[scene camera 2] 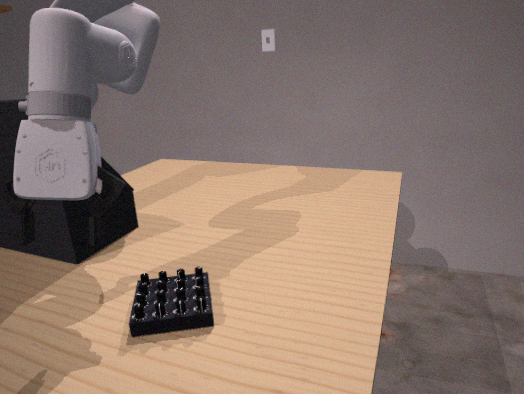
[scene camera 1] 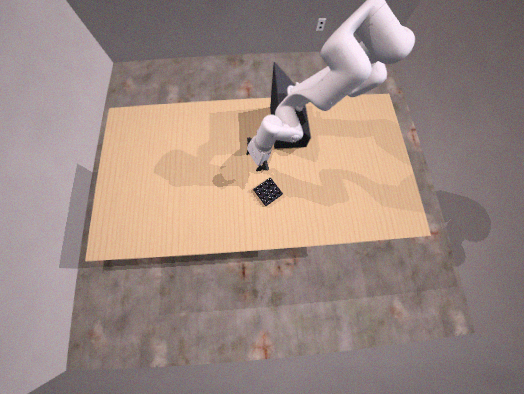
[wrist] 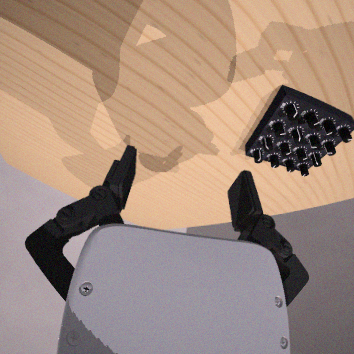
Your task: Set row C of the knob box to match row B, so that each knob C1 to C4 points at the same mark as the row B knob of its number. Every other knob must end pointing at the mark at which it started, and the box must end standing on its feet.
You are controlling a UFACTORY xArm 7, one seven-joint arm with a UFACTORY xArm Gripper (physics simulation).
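Frame: origin at the arm's base, x back, y right, z up, level; millimetres.
Seen in the pictures: gripper, fingertip midpoint: [scene camera 2: 61, 244] [scene camera 1: 253, 161] [wrist: 186, 170].
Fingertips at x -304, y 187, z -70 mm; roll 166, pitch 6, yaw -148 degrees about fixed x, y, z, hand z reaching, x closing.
Note:
A point is followed by its place in that frame.
The black knob box [scene camera 1: 267, 192] @(x -425, y 117, z -162 mm) [scene camera 2: 172, 325] @(x -451, y 157, z -173 mm) [wrist: 300, 132] @(x -396, y 107, z -154 mm) lies flat on the table with its knobs facing up. Its four-by-four grid of black knobs with white pointer lines shows at a slant at the right of the wrist view. The row letters and numbers are too small to read there, and I cannot tell the exact marks the knobs point at. My gripper [scene camera 1: 255, 157] @(x -304, y 187, z -70 mm) [scene camera 2: 58, 239] @(x -304, y 187, z -70 mm) [wrist: 186, 170] @(x -304, y 187, z -70 mm) is open and empty, above the table and off to one side of the box, touching nothing. In scene camera 2 its dark fingers are hard to see against a black block.
A large black wedge-shaped block [scene camera 1: 279, 92] @(x -59, y 83, z 101 mm) [scene camera 2: 120, 215] @(x -157, y -46, z -139 mm) stands on the wooden table [scene camera 1: 150, 225] @(x -603, y 688, z -184 mm) [scene camera 2: 300, 340] @(x -607, y 104, z -184 mm) behind the gripper, partly hidden by the arm. The arm's shadows fall across the table. A wall outlet [scene camera 1: 321, 24] [scene camera 2: 268, 40] is on the back wall.

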